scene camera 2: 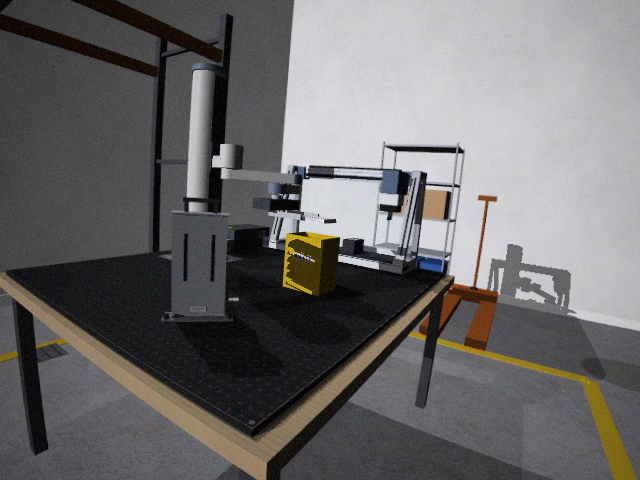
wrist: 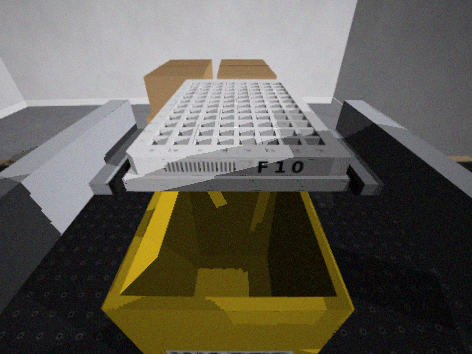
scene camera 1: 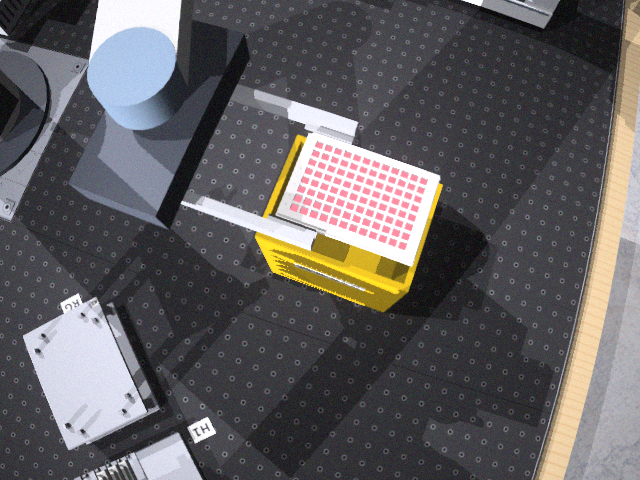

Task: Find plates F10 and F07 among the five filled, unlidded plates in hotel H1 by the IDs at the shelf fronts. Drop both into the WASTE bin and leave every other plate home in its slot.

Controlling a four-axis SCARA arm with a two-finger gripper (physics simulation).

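Frame: origin at the arm's base, x left, y ahead, z down, level; metres.
Seen in the pictures: gripper, between the fingertips: (scene camera 2: 310,216) (wrist: 236,119) (scene camera 1: 335,185).
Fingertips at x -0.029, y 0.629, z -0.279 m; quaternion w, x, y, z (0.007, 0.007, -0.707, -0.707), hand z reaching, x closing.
Observation:
Pixels of each thing's top centre, then the offset from my fingertips to it. "pt": a spot on its surface instead.
- white multiwell plate, centre of its top: (wrist: 236,102) (scene camera 1: 360,193) (scene camera 2: 315,217) dx +0.000, dy +0.023, dz -0.001 m
- yellow bin, centre of its top: (wrist: 231,194) (scene camera 1: 350,209) (scene camera 2: 313,235) dx +0.003, dy +0.018, dz +0.066 m
- light grey block-like station, centre of its top: (scene camera 1: 77,373) dx -0.271, dy -0.245, dz +0.196 m
- H1 label, a spot on its surface: (scene camera 1: 201,429) pt dx -0.288, dy -0.082, dz +0.266 m
- small dark block, a spot on its surface: (scene camera 2: 353,245) pt dx +0.545, dy -0.069, dz +0.170 m
My gripper (scene camera 1: 321,186) (scene camera 2: 294,214) (wrist: 236,119) is shut on a white multiwell plate (scene camera 1: 361,198) (scene camera 2: 324,220) (wrist: 235,120), holding it level by its two long sides. Its front reads F10 in the wrist view, and its wells look pink in scene camera 1. The yellow bin (scene camera 1: 390,299) (scene camera 2: 325,268) (wrist: 225,327) stands upright below the plate. In scene camera 2 a gap shows between plate and bin rim. The grey hotel H1 (scene camera 1: 173,459) (scene camera 2: 199,268) is partly in scene camera 1. Plate F07 and the hotel's shelf-front IDs do not show.
A light grey block-like station (scene camera 1: 85,372) stands near the H1 label (scene camera 1: 201,429). A gantry frame (scene camera 2: 417,222) and a small dark block (scene camera 2: 353,245) are beyond the bin. The table's wooden edge (scene camera 1: 584,310) runs along the right.

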